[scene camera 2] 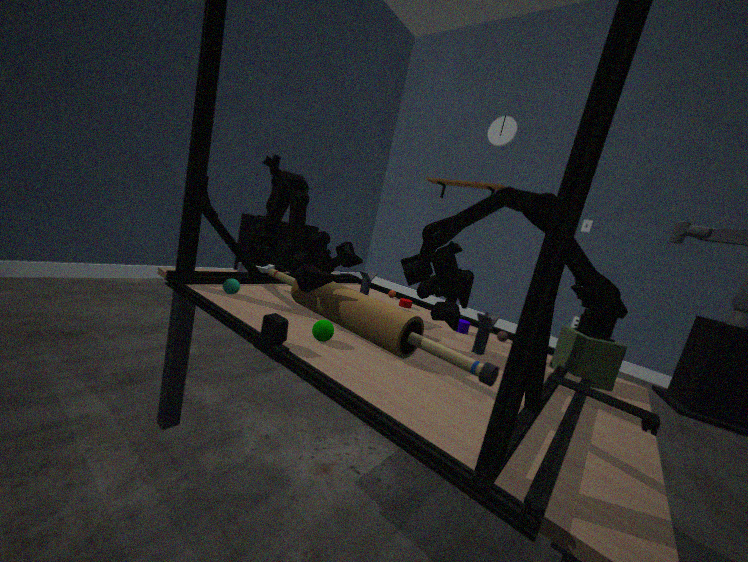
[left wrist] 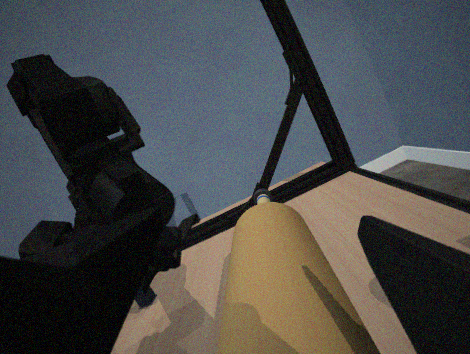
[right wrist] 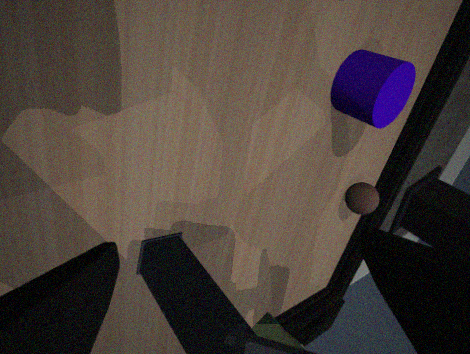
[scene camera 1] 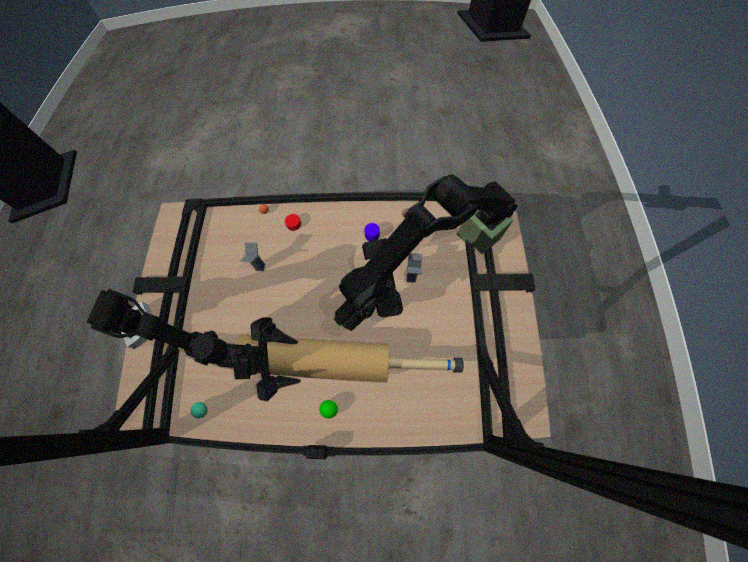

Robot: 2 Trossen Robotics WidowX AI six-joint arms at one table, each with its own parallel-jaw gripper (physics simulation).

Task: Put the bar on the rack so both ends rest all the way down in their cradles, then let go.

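Places are measured from the left arm's base along level axes (x back, y left, z down), in centimetres.
Where they show: left gripper, fingertip midpoint: (scene camera 2: 349,269) (left wrist: 261,221) (scene camera 1: 298,362); right gripper, fingertip midpoint: (scene camera 2: 460,318) (right wrist: 242,246); left arm's base at its link origin: (scene camera 2: 257,263) (scene camera 1: 134,323); right arm's base at its link origin: (scene camera 2: 593,335) (scene camera 1: 490,216).
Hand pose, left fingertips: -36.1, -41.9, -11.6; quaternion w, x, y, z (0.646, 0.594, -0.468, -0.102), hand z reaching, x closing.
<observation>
Each offset is from my left fingertips to the top centre of the thing, as dx, dy, dz. "pt": to the spot under its first point.
The bar @(pt -10.6, -6.8, +5.2) (scene camera 1: 356,360) (scene camera 2: 362,314) (left wrist: 270,250), a thick tan cylinder with thin handles, lies across the near part of the table, off the rack. Its right end has a blue band and dark cap. The rack's left cradle @(pt -5.7, +34.5, +5.9) (scene camera 1: 251,250) (scene camera 2: 365,282) and right cradle @(-37.4, +3.3, +4.3) (scene camera 1: 414,262) (scene camera 2: 481,335) are grey posts farther back. My left gripper (scene camera 1: 297,361) (left wrist: 261,221) is open, its fingers on either side of the bar's left part, holding nothing. My right gripper (right wrist: 242,246) is open and empty above the table near the right cradle; its forearm hides much of it in scene camera 1.
A green ball @(+2.3, -11.2, +10.4) (scene camera 1: 328,409) (scene camera 2: 322,330) and a teal ball @(+31.0, +8.9, +10.7) (scene camera 1: 198,409) (scene camera 2: 230,285) lie in front of the bar. A red cylinder @(-20.9, +39.6, +12.6) (scene camera 1: 292,221), purple cylinder @(-37.3, +21.1, +11.6) (scene camera 1: 371,231) (right wrist: 370,87) and brown ball @(-50.0, +19.7, +11.8) (right wrist: 362,198) are at the back. Black frame rails border the table.
</observation>
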